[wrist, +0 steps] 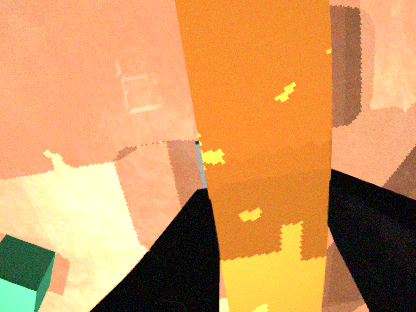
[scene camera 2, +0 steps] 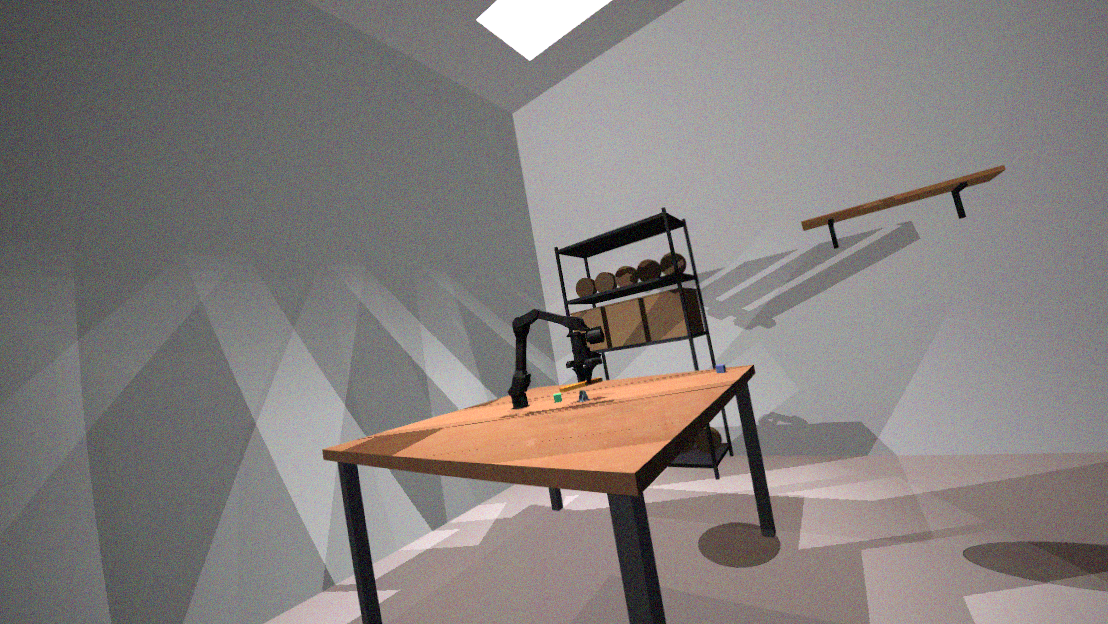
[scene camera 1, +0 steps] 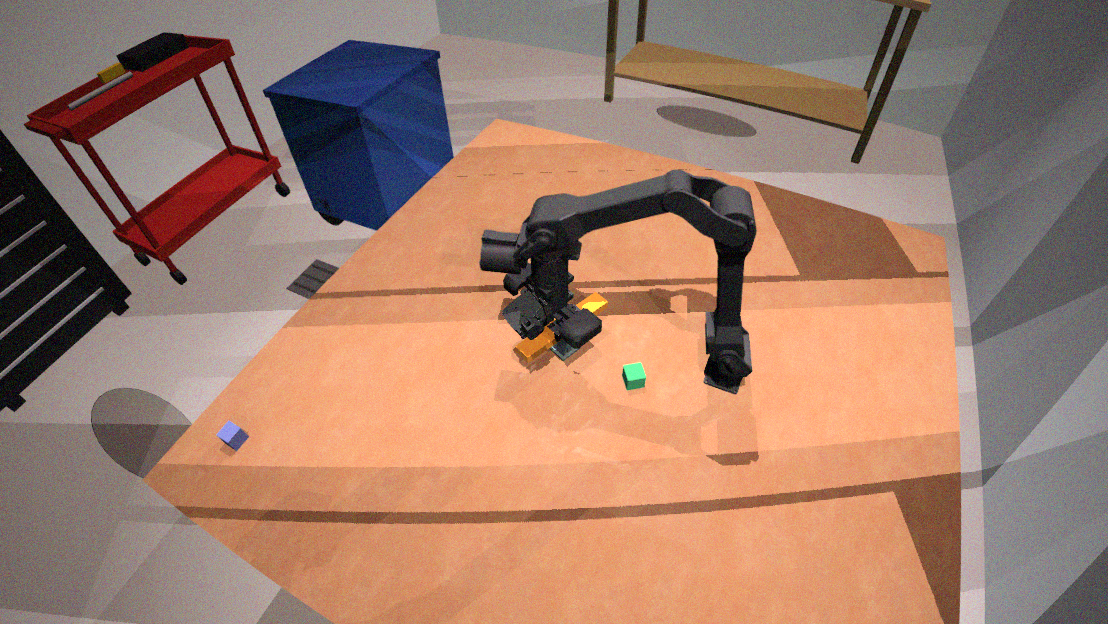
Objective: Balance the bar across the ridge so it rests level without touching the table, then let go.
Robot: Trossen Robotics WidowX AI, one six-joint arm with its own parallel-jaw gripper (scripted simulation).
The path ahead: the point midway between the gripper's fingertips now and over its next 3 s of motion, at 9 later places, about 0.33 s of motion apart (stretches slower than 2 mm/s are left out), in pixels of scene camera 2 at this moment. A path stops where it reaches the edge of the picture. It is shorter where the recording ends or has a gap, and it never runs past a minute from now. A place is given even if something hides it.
The gripper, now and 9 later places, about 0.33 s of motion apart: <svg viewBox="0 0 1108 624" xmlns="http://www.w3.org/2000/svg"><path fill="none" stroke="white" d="M586 383L586 385L586 386L587 386L587 386L587 386L587 386L587 387L586 386L584 371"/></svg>
